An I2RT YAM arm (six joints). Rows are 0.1 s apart.
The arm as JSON. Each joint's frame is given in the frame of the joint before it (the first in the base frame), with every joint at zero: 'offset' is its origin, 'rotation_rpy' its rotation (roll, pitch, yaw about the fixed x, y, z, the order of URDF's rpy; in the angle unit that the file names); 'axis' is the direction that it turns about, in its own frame. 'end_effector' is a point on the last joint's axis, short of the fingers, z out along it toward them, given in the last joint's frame.
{
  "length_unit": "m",
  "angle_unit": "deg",
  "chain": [
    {
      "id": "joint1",
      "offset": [
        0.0,
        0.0,
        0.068
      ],
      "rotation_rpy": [
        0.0,
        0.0,
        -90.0
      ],
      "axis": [
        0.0,
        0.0,
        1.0
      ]
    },
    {
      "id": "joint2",
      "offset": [
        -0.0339,
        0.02,
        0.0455
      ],
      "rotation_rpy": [
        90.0,
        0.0,
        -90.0
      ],
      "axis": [
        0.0,
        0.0,
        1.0
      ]
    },
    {
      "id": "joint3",
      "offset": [
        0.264,
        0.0,
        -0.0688
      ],
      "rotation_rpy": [
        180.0,
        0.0,
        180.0
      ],
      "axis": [
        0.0,
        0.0,
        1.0
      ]
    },
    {
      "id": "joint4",
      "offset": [
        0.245,
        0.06,
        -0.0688
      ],
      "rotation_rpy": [
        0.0,
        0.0,
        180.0
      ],
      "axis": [
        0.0,
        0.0,
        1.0
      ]
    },
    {
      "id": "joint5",
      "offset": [
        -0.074,
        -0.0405,
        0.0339
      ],
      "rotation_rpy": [
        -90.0,
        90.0,
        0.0
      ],
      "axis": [
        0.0,
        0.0,
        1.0
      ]
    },
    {
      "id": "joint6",
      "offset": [
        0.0,
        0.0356,
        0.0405
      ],
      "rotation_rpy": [
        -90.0,
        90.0,
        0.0
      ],
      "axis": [
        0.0,
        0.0,
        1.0
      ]
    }
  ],
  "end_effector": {
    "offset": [
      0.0,
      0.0,
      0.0
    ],
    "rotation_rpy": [
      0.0,
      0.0,
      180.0
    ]
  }
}
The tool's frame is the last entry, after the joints.
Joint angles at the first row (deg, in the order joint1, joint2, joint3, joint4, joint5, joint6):
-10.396 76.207 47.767 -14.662 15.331 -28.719
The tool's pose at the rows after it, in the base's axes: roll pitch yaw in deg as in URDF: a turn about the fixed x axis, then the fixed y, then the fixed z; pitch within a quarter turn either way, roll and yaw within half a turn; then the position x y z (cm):
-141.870 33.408 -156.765 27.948 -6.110 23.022
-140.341 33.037 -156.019 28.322 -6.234 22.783
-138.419 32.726 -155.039 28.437 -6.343 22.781
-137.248 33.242 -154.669 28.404 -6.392 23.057
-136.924 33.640 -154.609 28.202 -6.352 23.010
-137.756 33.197 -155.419 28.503 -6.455 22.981
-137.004 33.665 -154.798 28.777 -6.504 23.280
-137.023 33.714 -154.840 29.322 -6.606 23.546
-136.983 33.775 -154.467 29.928 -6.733 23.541
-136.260 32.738 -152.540 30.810 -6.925 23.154
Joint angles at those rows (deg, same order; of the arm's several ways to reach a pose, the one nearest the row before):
-10.375 77.698 48.461 -13.831 15.932 -28.720
-10.373 78.678 48.414 -12.142 16.861 -29.625
-10.425 78.836 48.166 -10.721 17.872 -30.788
-10.475 78.406 48.108 -10.025 18.363 -31.035
-10.459 77.872 47.427 -9.429 18.457 -30.932
-10.550 78.808 48.393 -10.358 18.456 -30.507
-10.546 79.095 49.040 -9.867 18.457 -30.838
-10.548 80.205 50.557 -10.261 18.453 -30.784
-10.609 81.595 51.653 -9.813 18.131 -31.055
-10.716 83.870 52.659 -8.393 17.578 -33.050

